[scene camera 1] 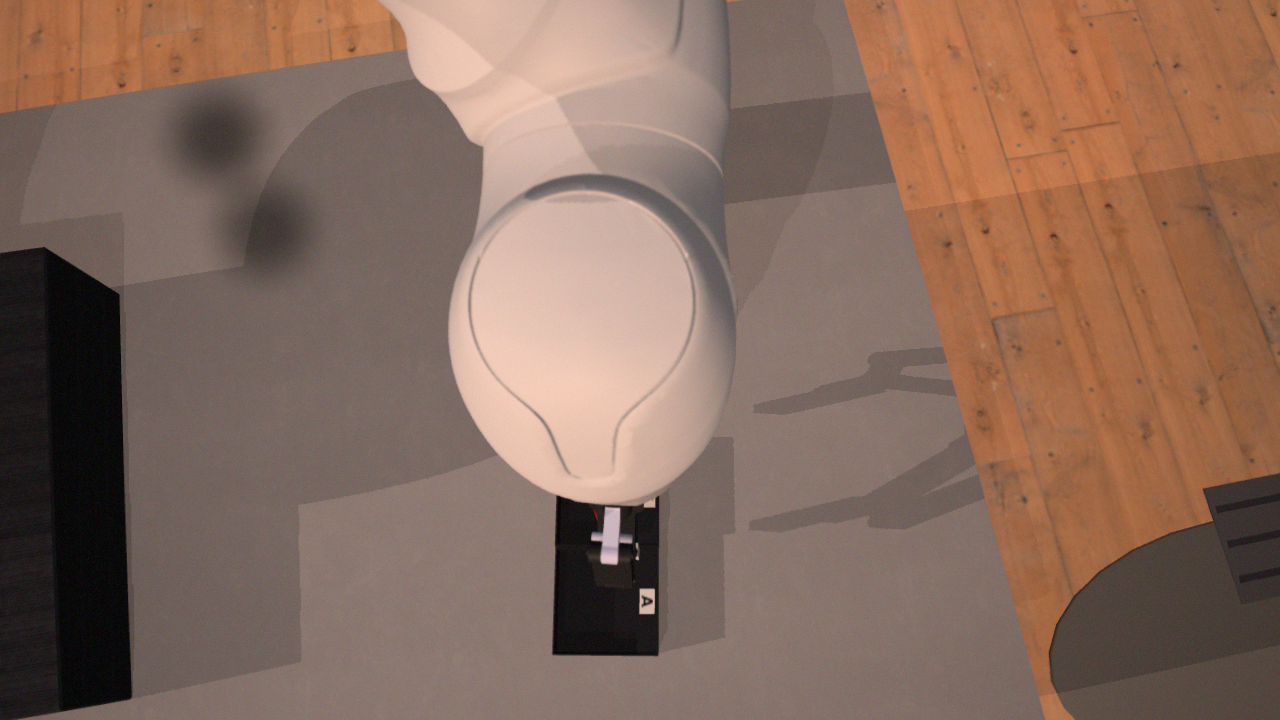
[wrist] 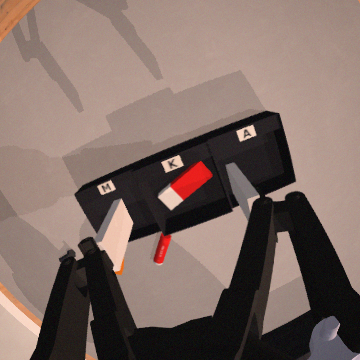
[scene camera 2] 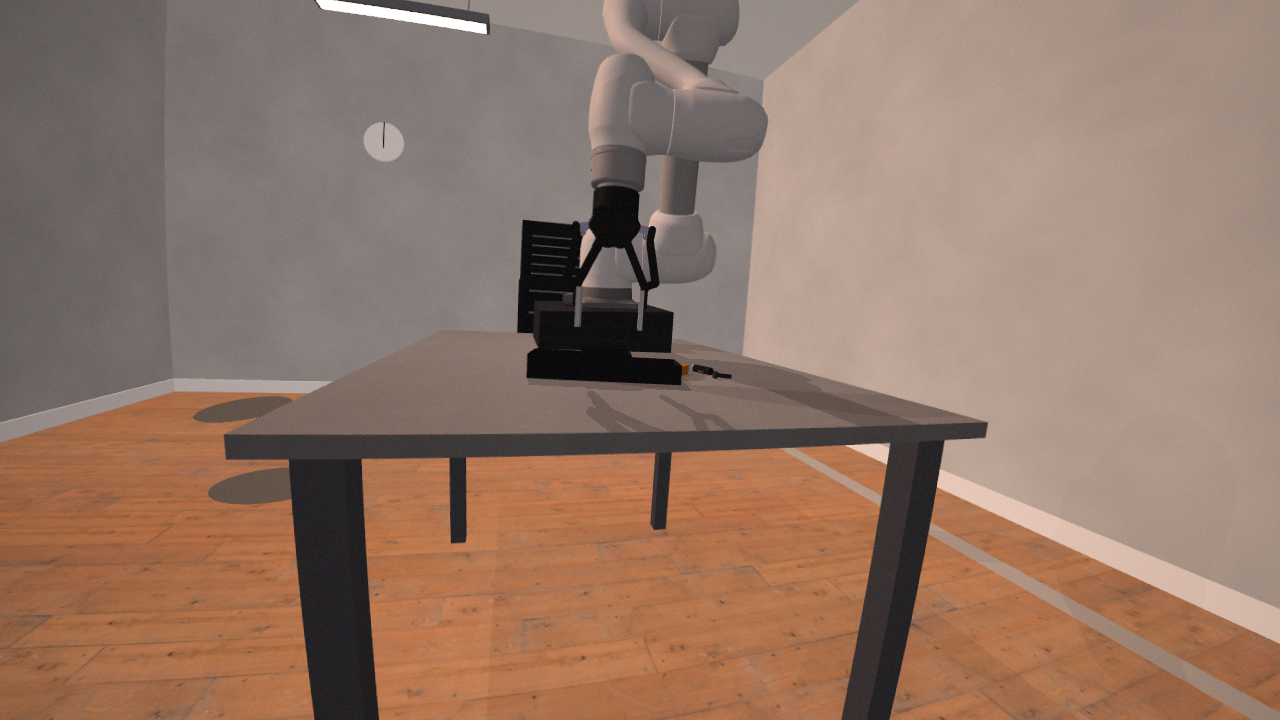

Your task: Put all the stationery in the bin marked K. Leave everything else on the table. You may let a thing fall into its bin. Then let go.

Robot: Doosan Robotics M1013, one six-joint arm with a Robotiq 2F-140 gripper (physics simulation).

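Where they show: gripper, between the fingertips: (wrist: pixel 176 195) (scene camera 2: pixel 608 328); arm's base, origin of its link: (scene camera 2: pixel 605 305).
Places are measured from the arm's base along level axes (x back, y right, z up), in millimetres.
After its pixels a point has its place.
Note:
A red and white block (wrist: pixel 187 185) @(x -605, y 74, z -97 mm), like an eraser, shows inside the outline of bin K (wrist: pixel 200 210) @(x -568, y 73, z -97 mm), lying at a slant below its label. Whether it rests on the bin's floor is hard to tell. My gripper (scene camera 2: pixel 609 325) @(x -624, y 71, z -31 mm) (wrist: pixel 176 195) @(x -624, y 71, z -31 mm) is open above the bins, with its fingertips apart on either side of the block and not touching it. Bin M (wrist: pixel 92 205) @(x -636, y -50, z -109 mm) and bin A (wrist: pixel 270 155) @(x -584, y 181, z -110 mm) (scene camera 1: pixel 599 626) @(x -591, y 174, z -109 mm) adjoin bin K. In scene camera 1 the arm hides bin K's inside.
A small red lettered cylinder (wrist: pixel 161 249) @(x -537, y -1, z -102 mm) lies beside bin K. An orange block (scene camera 2: pixel 684 368) @(x -560, y -86, z -104 mm) (wrist: pixel 120 268) @(x -535, y -73, z -100 mm), a dark cylinder (scene camera 2: pixel 702 368) @(x -535, y -131, z -106 mm) and a dark bolt (scene camera 2: pixel 721 375) @(x -589, y -150, z -110 mm) (wrist: pixel 66 255) @(x -587, y -148, z -108 mm) lie beyond bin M. A large black box (scene camera 1: pixel 85 447) @(x -189, y -9, z -58 mm) (scene camera 2: pixel 657 331) @(x -181, y -122, z -59 mm) stands on the table (scene camera 2: pixel 402 402) @(x -824, y 335, z -117 mm).

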